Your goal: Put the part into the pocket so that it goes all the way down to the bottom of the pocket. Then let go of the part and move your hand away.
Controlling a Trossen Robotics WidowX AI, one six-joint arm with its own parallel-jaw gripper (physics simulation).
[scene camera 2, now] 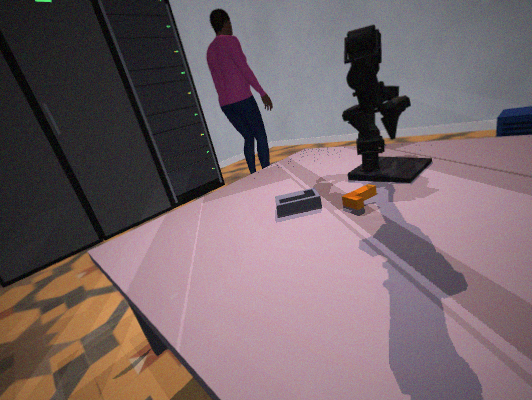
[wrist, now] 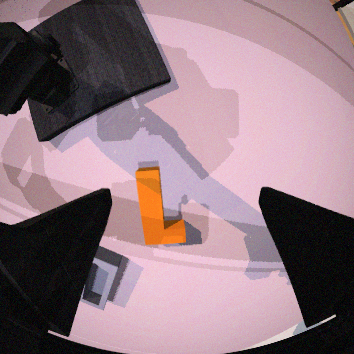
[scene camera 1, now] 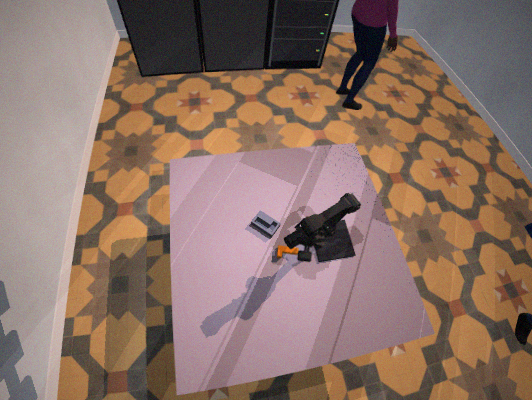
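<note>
The orange L-shaped part lies flat on the pale pink table top, in front of the arm's base. The grey block stands apart from it, with an L-shaped pocket open at its top; in the wrist view the left finger hides some of the block. My gripper is open and empty above the table. In the wrist view the part shows between the two wide-set fingers, left of the middle, its short leg pointing right.
The arm's dark base plate is on the pink table, behind the part. Shadows of the arm fall across the table. Black cabinets and a person in a magenta top stand beyond it.
</note>
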